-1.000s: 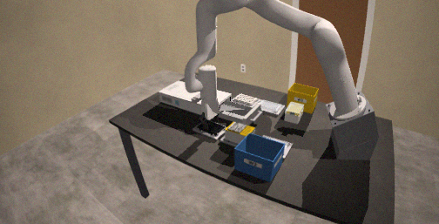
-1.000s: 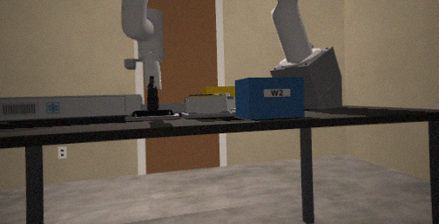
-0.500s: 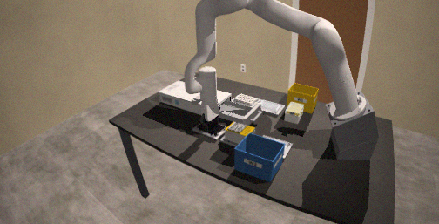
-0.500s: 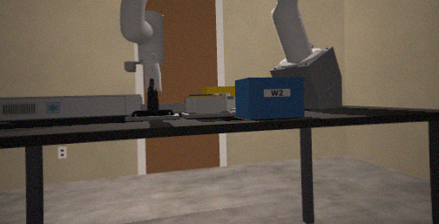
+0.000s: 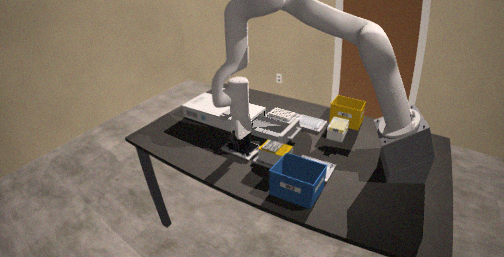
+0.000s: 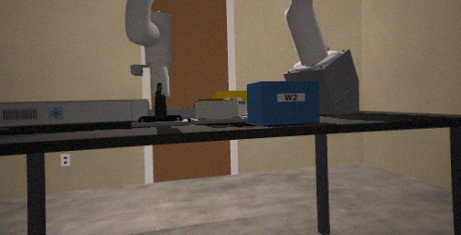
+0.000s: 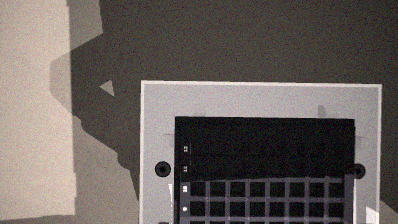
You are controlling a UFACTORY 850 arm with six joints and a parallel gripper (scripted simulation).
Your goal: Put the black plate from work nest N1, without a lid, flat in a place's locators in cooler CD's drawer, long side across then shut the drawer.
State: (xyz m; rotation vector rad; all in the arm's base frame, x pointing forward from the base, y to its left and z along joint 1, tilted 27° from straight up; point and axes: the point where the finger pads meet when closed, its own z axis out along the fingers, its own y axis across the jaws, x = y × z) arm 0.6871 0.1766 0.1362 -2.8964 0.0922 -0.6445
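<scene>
Right now my hand is 10 mm above the black plate. From my hand the other things lie so: drawer: 30 mm behind, 190 mm to the right, 10 mm above; yellow-framed rack: 190 mm behind, 10 mm to the right, 20 mm above; work nest N1: 30 mm below.
</scene>
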